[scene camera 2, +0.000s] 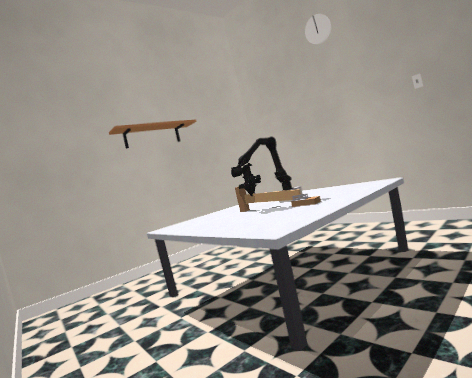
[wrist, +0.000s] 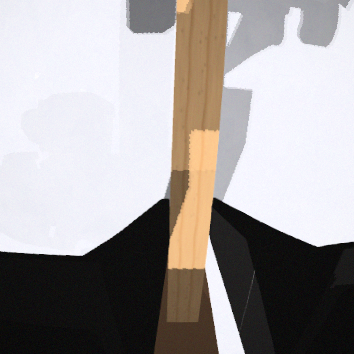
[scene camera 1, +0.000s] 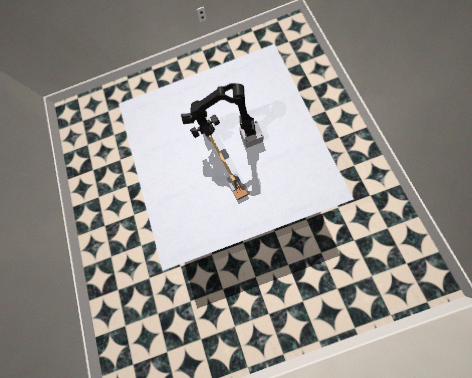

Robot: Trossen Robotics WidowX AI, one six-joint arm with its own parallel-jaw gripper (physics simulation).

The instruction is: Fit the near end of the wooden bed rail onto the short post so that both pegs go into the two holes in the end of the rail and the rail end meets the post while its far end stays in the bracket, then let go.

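Frame: origin at the arm's base, x ahead, y left, z up, level; centimetres.
Where they show: gripper, fingertip midpoint: [scene camera 2: 252, 195] [wrist: 187, 206]; arm's base at its link origin: [scene camera 2: 287, 189] [scene camera 1: 250, 131].
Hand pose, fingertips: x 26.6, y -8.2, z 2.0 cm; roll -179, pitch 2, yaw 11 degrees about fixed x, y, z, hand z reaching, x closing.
Things, the pixels of their top centre, and the offset from my fingertips. "spot": a spot on its surface instead. Level surfaces: height alone.
- wooden rail at its top centre: [scene camera 2: 269, 190] [scene camera 1: 218, 150] dz +1.7, dx -2.2, dy +14.9 cm
- short post at a spot on its surface: [scene camera 2: 242, 200] spot: dz -1.8, dx +3.3, dy -8.2 cm
- grey bracket at its top centre: [scene camera 2: 299, 194] [scene camera 1: 234, 180] dz -3.4, dx -5.4, dy +36.4 cm
- flat wooden block at its top centre: [scene camera 2: 305, 198] [scene camera 1: 236, 185] dz -6.4, dx -5.9, dy +39.5 cm
- white table at its surface level: dz -9.9 cm
The wooden rail [scene camera 1: 221, 158] [scene camera 2: 275, 196] [wrist: 198, 100] runs level above the table. My gripper [scene camera 1: 206, 132] [scene camera 2: 251, 193] [wrist: 187, 206] is shut on the rail close to its near end, with a finger on each side. The short post [scene camera 2: 242, 200] stands upright at that end; in the wrist view a dark brown surface [wrist: 185, 341], apparently the post, lies right below the rail end. The rail end looks close against the post, but whether a gap remains cannot be told. The pegs and holes are hidden. The rail's far end is at the grey bracket [scene camera 2: 300, 195].
A flat wooden block [scene camera 1: 240, 193] [scene camera 2: 306, 201] lies on the white table [scene camera 1: 175, 225] [scene camera 2: 215, 231] under the bracket end. The arm's base [scene camera 1: 252, 136] stands on the table beside the rail. Shadows of the arm fall across the table. A wall shelf [scene camera 2: 152, 126] hangs well away from the table.
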